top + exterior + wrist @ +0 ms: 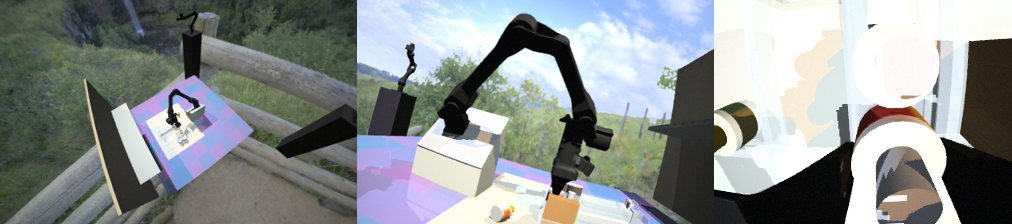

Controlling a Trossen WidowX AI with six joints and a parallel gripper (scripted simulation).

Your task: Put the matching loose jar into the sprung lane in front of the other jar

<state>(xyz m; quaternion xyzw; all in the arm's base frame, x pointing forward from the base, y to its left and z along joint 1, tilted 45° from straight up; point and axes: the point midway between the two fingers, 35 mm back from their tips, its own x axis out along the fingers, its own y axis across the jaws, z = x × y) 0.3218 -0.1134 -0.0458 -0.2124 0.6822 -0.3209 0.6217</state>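
Right now my gripper tip is 1 cm short of the tan block, 8 cm to the left of it and 1 cm above it. Also, from my gripper tip: clear lane 15 cm ahead, 3 cm below.
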